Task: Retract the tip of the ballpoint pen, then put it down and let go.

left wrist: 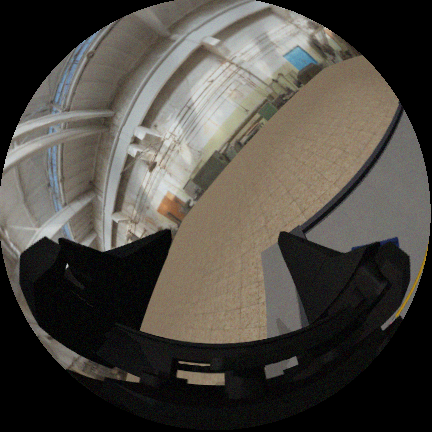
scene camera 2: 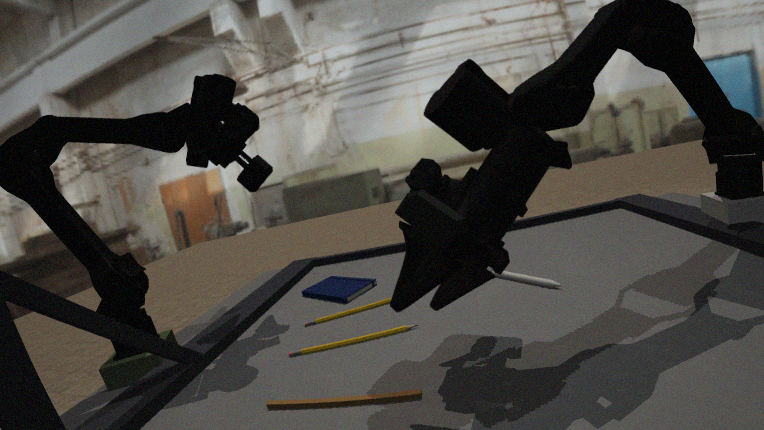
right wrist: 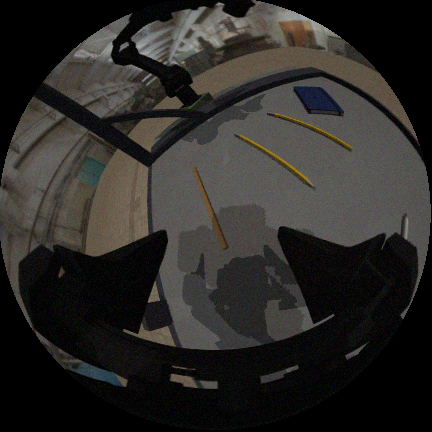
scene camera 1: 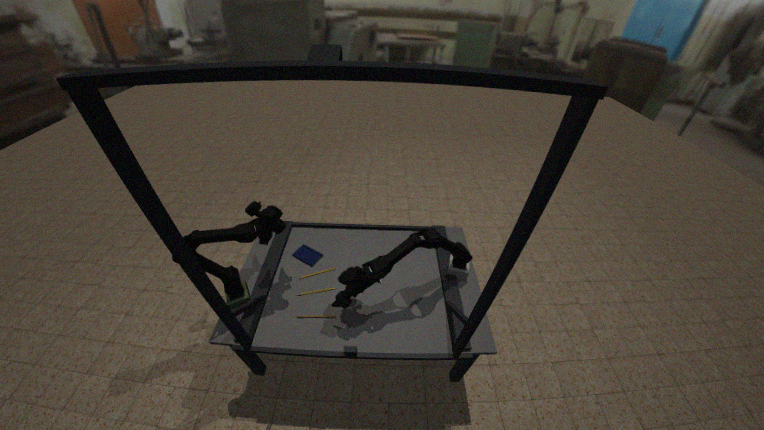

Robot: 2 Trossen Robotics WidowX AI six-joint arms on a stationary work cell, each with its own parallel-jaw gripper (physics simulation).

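Places are measured from the left arm's base along level axes (x ahead, y left, z up), in centimetres.
Pixels of known places: left gripper, between the fingertips: (left wrist: 226,236) (scene camera 2: 241,156); right gripper, between the fingertips: (scene camera 2: 415,308) (right wrist: 223,234) (scene camera 1: 336,300); left arm's base, origin of its link: (right wrist: 191,101) (scene camera 1: 236,293); right arm's base, origin of its link: (scene camera 2: 740,194) (scene camera 1: 459,263).
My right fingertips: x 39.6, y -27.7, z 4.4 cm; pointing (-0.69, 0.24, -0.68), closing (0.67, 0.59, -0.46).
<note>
For each thing: its middle in the pictures, then the offset to it from my right fingertips.
- slim white pen, middle of its body: (scene camera 2: 523,278) dx +23.6, dy +10.6, dz -7.9 cm
- orange-brown stick, middle of its body: (scene camera 2: 339,401) (right wrist: 205,199) (scene camera 1: 316,316) dx -10.1, dy +1.5, dz -8.1 cm
- blue notebook, middle of its body: (scene camera 2: 338,288) (right wrist: 316,97) (scene camera 1: 307,255) dx -1.5, dy +37.4, dz -7.8 cm
A slim white pen (scene camera 2: 529,279) (right wrist: 405,227) lies on the grey table, behind the right gripper in scene camera 2 and at the right edge of the right wrist view. One end is partly hidden by the gripper, and I cannot tell whether its tip is out. My right gripper (scene camera 1: 340,303) (scene camera 2: 417,306) (right wrist: 223,234) is open and empty, tilted down above the table with the pen off to one side of its fingers. My left gripper (left wrist: 226,236) is open and empty, raised high near the table's left edge and far from the pen.
Two yellow pencils (scene camera 1: 317,274) (scene camera 2: 355,340) (right wrist: 274,159) and an orange-brown stick (scene camera 1: 315,317) (scene camera 2: 344,400) (right wrist: 210,209) lie on the table. A blue notebook (scene camera 1: 307,255) (scene camera 2: 339,288) (right wrist: 317,100) lies farther back. The dark frame (scene camera 1: 130,165) rises around the table.
</note>
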